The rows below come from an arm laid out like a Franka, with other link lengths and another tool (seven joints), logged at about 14 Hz.
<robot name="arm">
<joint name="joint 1" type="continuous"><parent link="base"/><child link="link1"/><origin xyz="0.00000 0.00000 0.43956"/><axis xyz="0 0 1"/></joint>
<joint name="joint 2" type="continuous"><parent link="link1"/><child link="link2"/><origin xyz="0.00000 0.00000 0.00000"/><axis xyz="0 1 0"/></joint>
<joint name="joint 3" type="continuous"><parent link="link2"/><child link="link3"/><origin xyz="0.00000 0.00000 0.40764"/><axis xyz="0 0 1"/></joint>
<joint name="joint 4" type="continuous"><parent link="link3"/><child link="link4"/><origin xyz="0.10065 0.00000 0.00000"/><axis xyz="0 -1 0"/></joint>
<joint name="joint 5" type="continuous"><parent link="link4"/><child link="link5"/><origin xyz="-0.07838 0.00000 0.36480"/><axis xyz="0 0 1"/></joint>
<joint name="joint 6" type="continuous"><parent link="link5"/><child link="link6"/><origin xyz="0.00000 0.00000 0.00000"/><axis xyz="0 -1 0"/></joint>
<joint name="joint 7" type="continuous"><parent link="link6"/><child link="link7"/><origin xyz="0.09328 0.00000 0.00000"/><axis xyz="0 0 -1"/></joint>
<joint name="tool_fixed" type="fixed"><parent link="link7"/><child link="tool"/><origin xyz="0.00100 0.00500 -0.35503" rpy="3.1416 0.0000 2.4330"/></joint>
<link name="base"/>
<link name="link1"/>
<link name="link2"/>
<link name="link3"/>
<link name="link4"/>
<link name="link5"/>
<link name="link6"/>
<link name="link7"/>
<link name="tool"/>
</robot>
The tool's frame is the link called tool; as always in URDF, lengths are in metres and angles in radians. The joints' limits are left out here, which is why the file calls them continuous.
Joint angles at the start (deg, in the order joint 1, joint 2, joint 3, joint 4, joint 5, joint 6, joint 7):
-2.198 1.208 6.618 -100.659 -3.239 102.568 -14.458
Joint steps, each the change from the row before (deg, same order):
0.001 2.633 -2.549 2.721 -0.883 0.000 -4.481
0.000 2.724 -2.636 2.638 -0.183 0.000 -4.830
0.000 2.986 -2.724 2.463 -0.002 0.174 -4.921
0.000 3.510 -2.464 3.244 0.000 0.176 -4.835
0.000 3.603 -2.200 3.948 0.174 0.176 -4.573
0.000 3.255 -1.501 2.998 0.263 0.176 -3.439
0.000 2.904 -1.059 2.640 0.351 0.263 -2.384
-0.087 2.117 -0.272 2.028 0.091 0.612 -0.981
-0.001 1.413 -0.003 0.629 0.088 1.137 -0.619
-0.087 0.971 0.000 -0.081 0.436 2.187 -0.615
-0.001 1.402 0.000 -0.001 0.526 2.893 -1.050
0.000 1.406 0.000 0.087 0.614 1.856 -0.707
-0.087 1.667 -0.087 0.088 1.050 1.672 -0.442
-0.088 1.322 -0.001 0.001 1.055 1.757 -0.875
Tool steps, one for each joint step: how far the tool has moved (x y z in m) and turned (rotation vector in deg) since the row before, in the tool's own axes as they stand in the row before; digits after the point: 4 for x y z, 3 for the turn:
-0.0291 -0.0211 0.0064 0.722 -0.254 -2.115
-0.0254 -0.0211 0.0094 0.391 0.154 -2.248
-0.0232 -0.0233 0.0143 0.519 0.437 -2.274
-0.0254 -0.0218 0.0145 0.677 0.162 -2.480
-0.0271 -0.0199 0.0108 0.679 -0.430 -2.475
-0.0190 -0.0132 0.0152 0.590 0.152 -2.104
-0.0164 -0.0085 0.0142 0.425 0.052 -1.490
-0.0151 -0.0028 0.0092 0.350 -0.502 -0.764
-0.0100 0.0014 0.0109 0.127 -0.364 -0.735
-0.0120 0.0017 0.0096 -0.196 -1.162 -0.532
-0.0160 0.0033 0.0135 -0.174 -1.537 -1.051
-0.0095 0.0040 0.0149 -0.341 -0.602 -0.648
-0.0072 0.0042 0.0190 -0.693 -0.196 -0.055
-0.0076 0.0043 0.0150 -0.718 -0.552 -0.473

